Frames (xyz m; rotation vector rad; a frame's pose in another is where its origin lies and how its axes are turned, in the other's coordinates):
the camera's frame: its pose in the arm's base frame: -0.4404 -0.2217 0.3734 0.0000 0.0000 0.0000
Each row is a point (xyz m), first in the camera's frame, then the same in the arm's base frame.
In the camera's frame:
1: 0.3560 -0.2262 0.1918
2: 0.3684 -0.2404 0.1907
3: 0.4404 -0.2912 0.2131
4: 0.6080 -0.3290 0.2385
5: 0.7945 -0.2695 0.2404
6: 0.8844 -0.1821 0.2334
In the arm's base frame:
1: -0.0844 -0.4479 0.5652
2: -0.0720 -0.4621 0.5641
3: 0.0000 -0.5129 0.5865
4: 0.1676 -0.5507 0.6119
5: 0.3541 -0.4912 0.6138
6: 0.4440 -0.4038 0.6068

